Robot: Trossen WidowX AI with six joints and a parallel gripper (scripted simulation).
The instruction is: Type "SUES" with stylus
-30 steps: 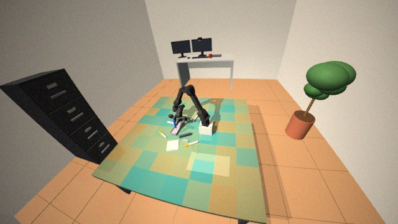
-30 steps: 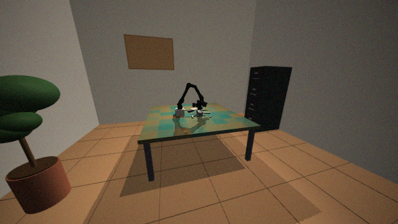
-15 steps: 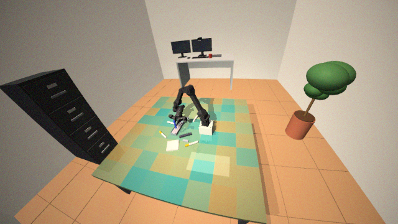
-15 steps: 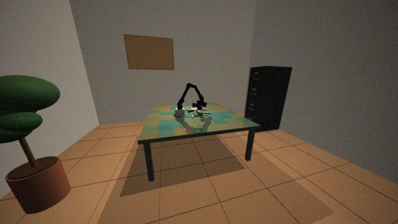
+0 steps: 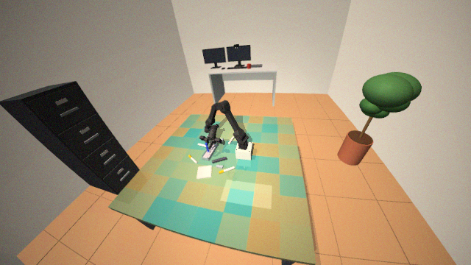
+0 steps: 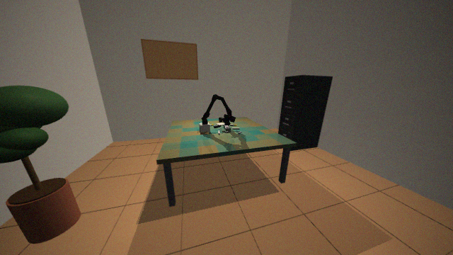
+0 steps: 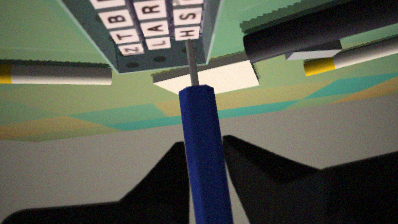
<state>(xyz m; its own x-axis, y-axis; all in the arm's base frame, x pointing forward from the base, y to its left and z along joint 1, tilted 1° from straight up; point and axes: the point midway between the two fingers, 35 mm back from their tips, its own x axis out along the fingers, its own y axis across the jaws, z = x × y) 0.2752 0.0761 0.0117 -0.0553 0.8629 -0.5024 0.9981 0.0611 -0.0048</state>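
Right now the black bar is 10 cm behind my gripper tip, 2 cm to the left of it and 7 cm below it. The rest, counted from my gripper tip: white notepad 4 cm behind, 16 cm to the left, 8 cm below; grey stylus tip 5 cm below; blue stylus 2 cm below.
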